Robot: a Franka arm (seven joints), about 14 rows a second.
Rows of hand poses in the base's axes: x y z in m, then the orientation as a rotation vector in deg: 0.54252 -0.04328 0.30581 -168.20 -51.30 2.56; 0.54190 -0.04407 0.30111 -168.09 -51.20 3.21; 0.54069 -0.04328 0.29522 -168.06 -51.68 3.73; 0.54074 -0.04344 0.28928 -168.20 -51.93 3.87; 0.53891 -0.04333 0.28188 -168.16 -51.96 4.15; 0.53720 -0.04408 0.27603 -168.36 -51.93 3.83; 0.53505 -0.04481 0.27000 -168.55 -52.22 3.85; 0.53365 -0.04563 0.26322 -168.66 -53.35 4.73; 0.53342 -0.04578 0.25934 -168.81 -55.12 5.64
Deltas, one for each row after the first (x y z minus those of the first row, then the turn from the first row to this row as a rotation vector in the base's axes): -0.00062 -0.00079 -0.00470 -0.01 0.44 -0.03; -0.00183 0.00000 -0.01059 -0.21 0.72 0.29; -0.00178 -0.00016 -0.01653 -0.44 0.74 0.43; -0.00361 -0.00005 -0.02393 -0.47 0.92 0.46; -0.00532 -0.00080 -0.02978 -0.58 0.67 0.40; -0.00747 -0.00153 -0.03581 -0.83 0.60 0.54; -0.00887 -0.00235 -0.04259 -1.42 0.98 1.25; -0.00910 -0.00250 -0.04647 -2.24 1.29 2.34
